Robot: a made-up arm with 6 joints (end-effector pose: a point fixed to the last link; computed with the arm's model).
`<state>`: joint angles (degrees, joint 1 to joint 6).
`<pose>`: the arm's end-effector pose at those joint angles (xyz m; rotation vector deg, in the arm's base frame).
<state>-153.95 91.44 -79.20 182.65 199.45 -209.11</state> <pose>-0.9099 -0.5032 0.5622 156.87 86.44 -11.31</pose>
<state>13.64 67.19 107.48 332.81 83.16 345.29</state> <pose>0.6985 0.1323 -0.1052 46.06 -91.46 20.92</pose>
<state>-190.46 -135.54 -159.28 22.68 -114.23 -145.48</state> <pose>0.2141 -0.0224 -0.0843 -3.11 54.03 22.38</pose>
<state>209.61 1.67 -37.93 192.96 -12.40 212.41</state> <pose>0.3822 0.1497 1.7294 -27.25 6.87 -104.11</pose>
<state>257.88 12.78 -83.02 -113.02 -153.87 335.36</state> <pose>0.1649 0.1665 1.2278 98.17 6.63 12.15</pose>
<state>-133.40 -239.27 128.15 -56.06 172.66 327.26</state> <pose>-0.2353 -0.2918 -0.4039 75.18 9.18 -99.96</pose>
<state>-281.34 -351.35 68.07 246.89 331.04 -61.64</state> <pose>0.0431 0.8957 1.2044 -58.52 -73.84 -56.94</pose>
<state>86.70 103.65 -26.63 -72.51 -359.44 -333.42</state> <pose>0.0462 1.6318 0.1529 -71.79 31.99 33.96</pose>
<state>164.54 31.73 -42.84 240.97 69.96 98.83</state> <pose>-0.2169 0.1697 1.5766 53.83 82.41 122.93</pose>
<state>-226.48 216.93 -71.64 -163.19 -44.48 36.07</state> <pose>0.0873 -0.2196 -1.2002 126.28 114.53 -17.26</pose>
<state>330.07 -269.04 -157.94 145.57 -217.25 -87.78</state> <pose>0.4360 -0.1191 0.2598 152.74 49.00 55.69</pose>
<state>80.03 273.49 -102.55 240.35 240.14 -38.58</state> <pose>-0.3427 -0.8401 -0.2724 -71.04 -50.64 134.30</pose>
